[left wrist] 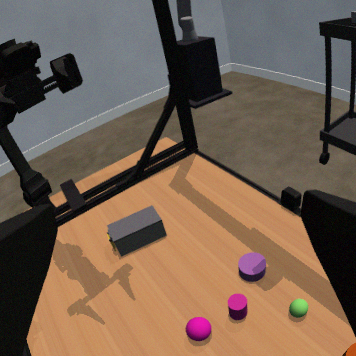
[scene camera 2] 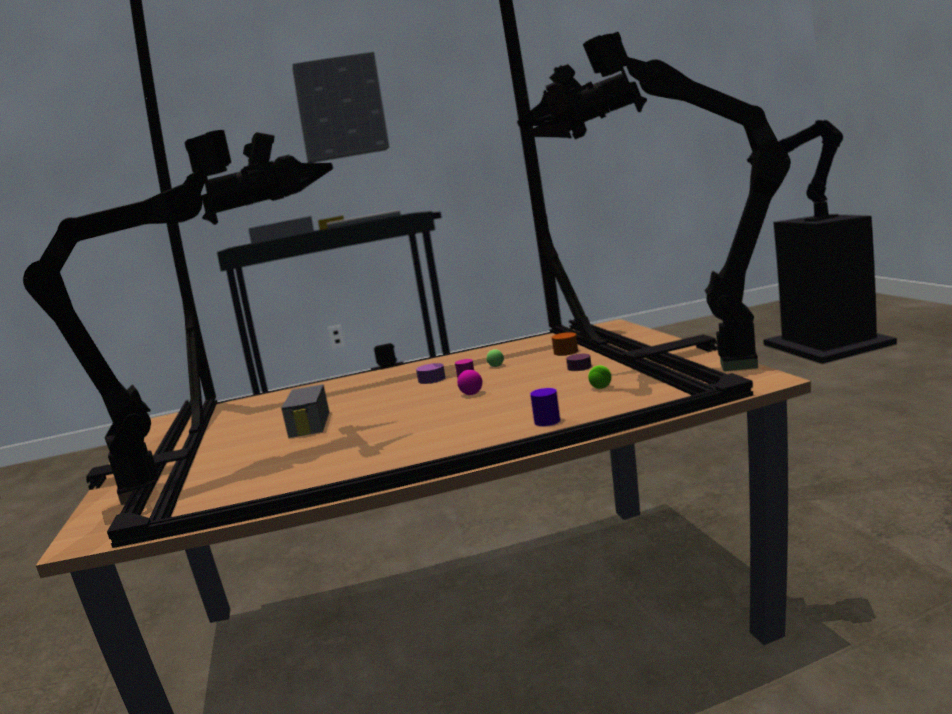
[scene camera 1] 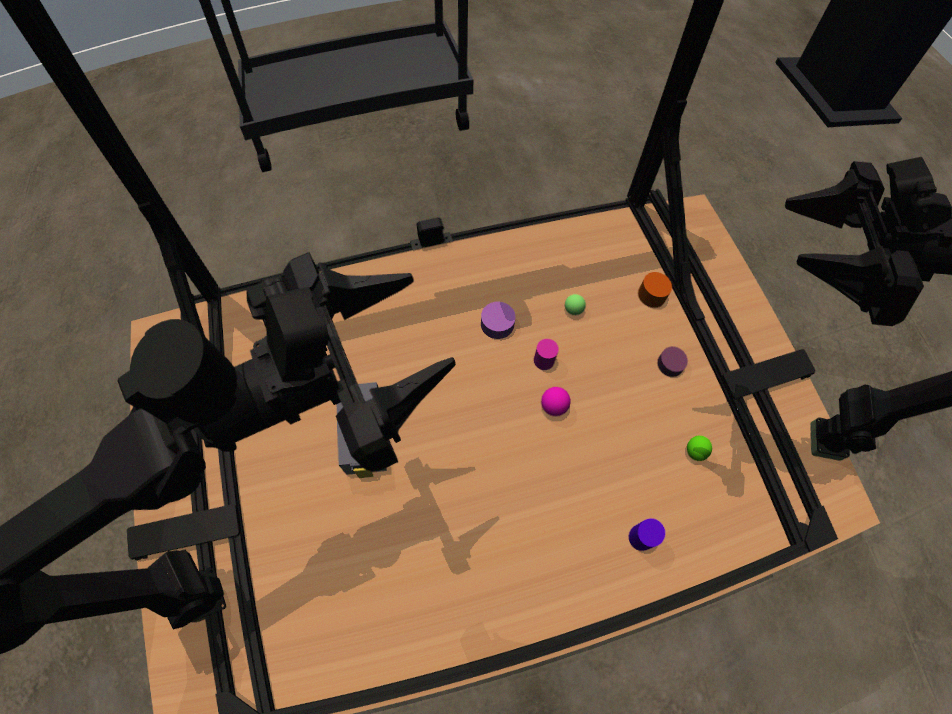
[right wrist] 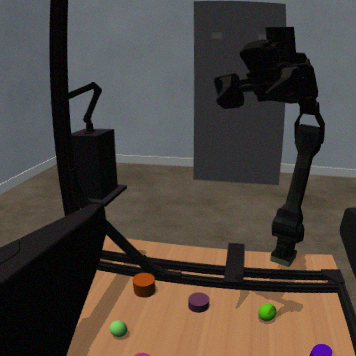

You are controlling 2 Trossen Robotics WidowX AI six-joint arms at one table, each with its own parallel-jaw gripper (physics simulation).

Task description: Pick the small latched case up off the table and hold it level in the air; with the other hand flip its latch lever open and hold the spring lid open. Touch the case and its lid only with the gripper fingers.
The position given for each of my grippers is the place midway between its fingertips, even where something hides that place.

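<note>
My left gripper (scene camera 1: pixel 791 230) is open and holds nothing, and you'd also find the gripper (left wrist: pixel 179 211), the same gripper (scene camera 2: pixel 523 129) and again the gripper (right wrist: pixel 240 98). My right gripper (scene camera 1: pixel 432 317) is open too, with nothing in its grasp. A purple disc (scene camera 1: pixel 497 318) rests on the table, and in the right wrist view the disc is out of frame. An orange cylinder (scene camera 1: pixel 655 288) rests on the table. A violet cylinder (scene camera 2: pixel 545 407) rests on the table as well, and scene camera 1 shows the violet cylinder (scene camera 1: pixel 649 533). There's also a small grey latched case (scene camera 2: pixel 313 399); the left wrist view has the case (left wrist: pixel 144 226), scene camera 1 has the case (scene camera 1: pixel 347 463), and in the right wrist view the case is out of frame.
</note>
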